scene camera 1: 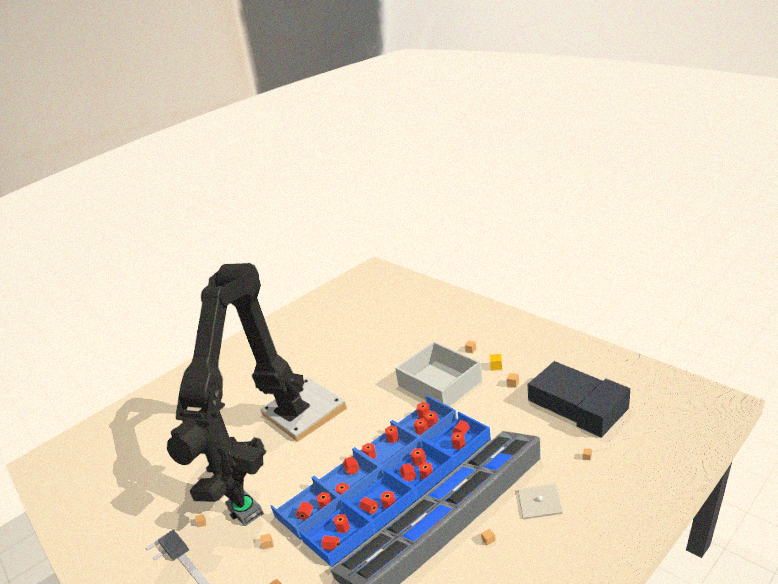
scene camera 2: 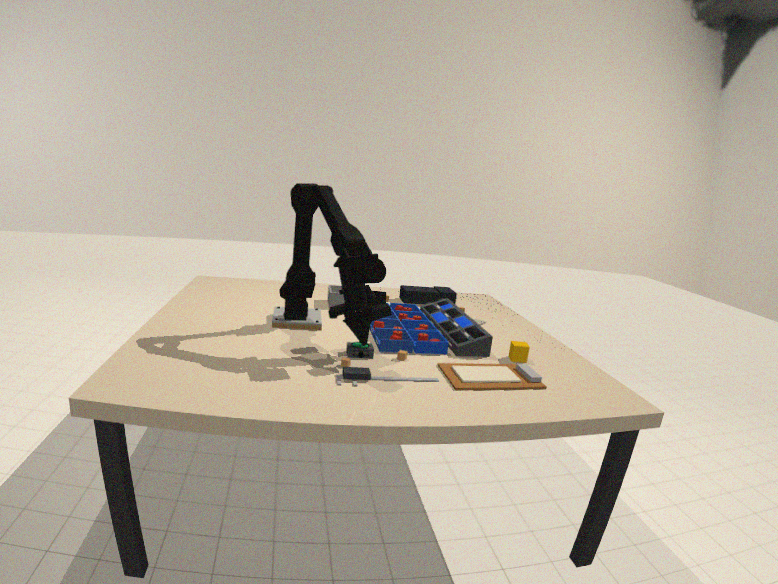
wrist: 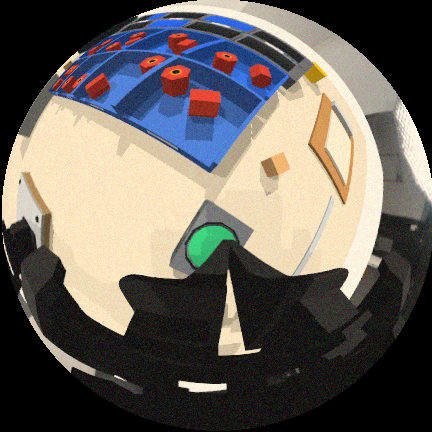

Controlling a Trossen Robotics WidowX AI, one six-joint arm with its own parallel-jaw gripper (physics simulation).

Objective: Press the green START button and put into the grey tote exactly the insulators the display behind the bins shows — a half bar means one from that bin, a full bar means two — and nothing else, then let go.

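Where they show: gripper, fingertip midpoint: (scene camera 1: pixel 241 506) (scene camera 2: pixel 364 344) (wrist: pixel 226 244); arm's base, origin of the base link: (scene camera 1: pixel 291 408) (scene camera 2: pixel 294 316).
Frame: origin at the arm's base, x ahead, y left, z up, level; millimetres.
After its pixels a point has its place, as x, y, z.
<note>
My gripper (scene camera 1: pixel 241 502) {158, -271, 8} (scene camera 2: pixel 362 341) {158, -271, 8} (wrist: pixel 226 244) {158, -271, 8} is shut and empty, pointing down with its fingertips at the top of the green START button (scene camera 1: pixel 248 502) {159, -254, 6} (wrist: pixel 204 245) {149, -255, 7}; they appear to touch it. The blue bins (scene camera 1: pixel 351 545) (wrist: pixel 190 147) hold red hexagonal insulators, such as one lying on its side (wrist: pixel 204 103) {253, -198, 6} in the corner bin nearest the button. Behind them, the dark display (scene camera 1: pixel 532 450) {545, 160, 21} (scene camera 2: pixel 482 348) {484, -271, 1} shows two full-looking blue bars (scene camera 1: pixel 427 523) {502, -104, 40} (scene camera 1: pixel 454 482) {469, 12, 23} and a shorter, half-looking bar (scene camera 1: pixel 500 462) {521, 88, 39}; its other cells look dark. The grey tote (scene camera 1: pixel 422 389) {219, 210, 8} stands beyond the bins, empty inside.
A black box (scene camera 1: pixel 565 392) {516, 336, 30} stands beyond the display. A caliper (scene camera 1: pixel 172 545) {119, -426, -3} (scene camera 2: pixel 356 373) {106, -441, -4} and small wooden cubes (scene camera 1: pixel 266 541) {260, -293, -3} (wrist: pixel 276 165) {246, -286, -3} lie near the button. A clipboard (scene camera 2: pixel 447 375) {329, -420, -17} and yellow cube (scene camera 2: pixel 519 351) {575, -320, 8} lie at the right in scene view 2. A light plate (scene camera 1: pixel 534 510) {615, 60, -16} lies behind the display.
</note>
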